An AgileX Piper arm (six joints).
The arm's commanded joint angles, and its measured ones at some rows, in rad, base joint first. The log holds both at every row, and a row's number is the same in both.
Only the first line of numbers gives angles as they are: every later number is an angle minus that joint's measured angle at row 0.
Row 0, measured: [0.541 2.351 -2.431 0.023 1.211 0.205]
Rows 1 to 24, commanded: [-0.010 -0.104 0.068 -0.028 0.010 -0.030]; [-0.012 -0.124 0.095 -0.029 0.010 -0.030]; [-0.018 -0.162 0.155 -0.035 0.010 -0.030]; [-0.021 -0.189 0.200 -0.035 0.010 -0.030]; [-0.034 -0.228 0.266 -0.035 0.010 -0.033]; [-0.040 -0.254 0.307 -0.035 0.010 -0.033]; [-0.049 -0.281 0.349 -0.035 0.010 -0.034]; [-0.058 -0.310 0.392 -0.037 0.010 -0.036]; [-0.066 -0.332 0.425 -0.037 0.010 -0.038]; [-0.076 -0.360 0.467 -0.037 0.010 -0.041]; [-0.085 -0.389 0.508 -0.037 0.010 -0.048]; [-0.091 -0.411 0.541 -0.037 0.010 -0.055]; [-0.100 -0.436 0.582 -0.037 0.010 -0.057]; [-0.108 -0.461 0.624 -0.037 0.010 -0.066]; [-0.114 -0.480 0.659 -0.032 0.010 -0.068]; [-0.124 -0.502 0.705 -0.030 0.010 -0.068]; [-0.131 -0.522 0.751 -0.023 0.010 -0.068]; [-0.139 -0.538 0.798 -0.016 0.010 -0.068]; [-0.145 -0.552 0.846 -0.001 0.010 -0.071]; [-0.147 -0.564 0.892 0.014 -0.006 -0.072]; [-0.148 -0.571 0.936 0.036 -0.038 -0.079]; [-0.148 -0.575 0.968 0.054 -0.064 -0.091]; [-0.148 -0.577 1.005 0.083 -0.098 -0.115]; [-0.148 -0.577 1.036 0.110 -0.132 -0.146]
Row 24, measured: [-0.144 -0.560 0.922 0.023 -0.023 -0.072]
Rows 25 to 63, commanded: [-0.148 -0.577 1.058 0.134 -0.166 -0.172]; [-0.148 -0.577 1.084 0.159 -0.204 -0.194]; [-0.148 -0.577 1.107 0.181 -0.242 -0.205]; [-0.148 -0.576 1.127 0.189 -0.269 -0.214]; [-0.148 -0.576 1.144 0.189 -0.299 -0.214]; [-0.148 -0.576 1.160 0.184 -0.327 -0.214]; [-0.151 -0.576 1.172 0.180 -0.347 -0.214]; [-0.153 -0.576 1.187 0.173 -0.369 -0.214]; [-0.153 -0.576 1.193 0.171 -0.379 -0.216]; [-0.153 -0.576 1.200 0.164 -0.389 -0.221]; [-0.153 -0.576 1.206 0.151 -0.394 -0.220]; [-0.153 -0.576 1.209 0.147 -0.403 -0.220]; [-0.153 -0.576 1.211 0.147 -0.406 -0.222]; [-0.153 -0.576 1.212 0.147 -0.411 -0.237]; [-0.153 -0.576 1.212 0.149 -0.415 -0.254]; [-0.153 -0.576 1.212 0.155 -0.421 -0.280]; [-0.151 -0.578 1.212 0.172 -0.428 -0.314]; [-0.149 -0.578 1.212 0.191 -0.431 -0.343]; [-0.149 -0.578 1.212 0.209 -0.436 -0.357]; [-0.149 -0.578 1.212 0.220 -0.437 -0.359]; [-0.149 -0.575 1.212 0.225 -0.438 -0.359]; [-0.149 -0.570 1.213 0.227 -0.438 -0.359]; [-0.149 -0.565 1.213 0.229 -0.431 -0.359]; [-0.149 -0.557 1.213 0.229 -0.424 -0.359]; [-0.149 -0.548 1.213 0.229 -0.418 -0.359]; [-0.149 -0.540 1.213 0.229 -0.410 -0.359]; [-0.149 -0.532 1.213 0.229 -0.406 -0.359]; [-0.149 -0.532 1.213 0.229 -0.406 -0.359]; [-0.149 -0.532 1.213 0.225 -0.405 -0.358]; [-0.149 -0.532 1.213 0.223 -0.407 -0.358]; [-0.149 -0.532 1.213 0.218 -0.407 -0.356]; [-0.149 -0.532 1.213 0.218 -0.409 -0.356]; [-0.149 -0.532 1.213 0.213 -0.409 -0.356]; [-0.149 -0.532 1.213 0.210 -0.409 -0.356]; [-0.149 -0.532 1.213 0.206 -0.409 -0.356]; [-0.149 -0.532 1.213 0.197 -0.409 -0.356]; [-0.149 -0.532 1.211 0.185 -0.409 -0.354]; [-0.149 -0.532 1.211 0.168 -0.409 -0.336]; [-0.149 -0.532 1.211 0.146 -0.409 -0.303]
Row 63, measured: [-0.148 -0.530 1.211 0.206 -0.412 -0.348]
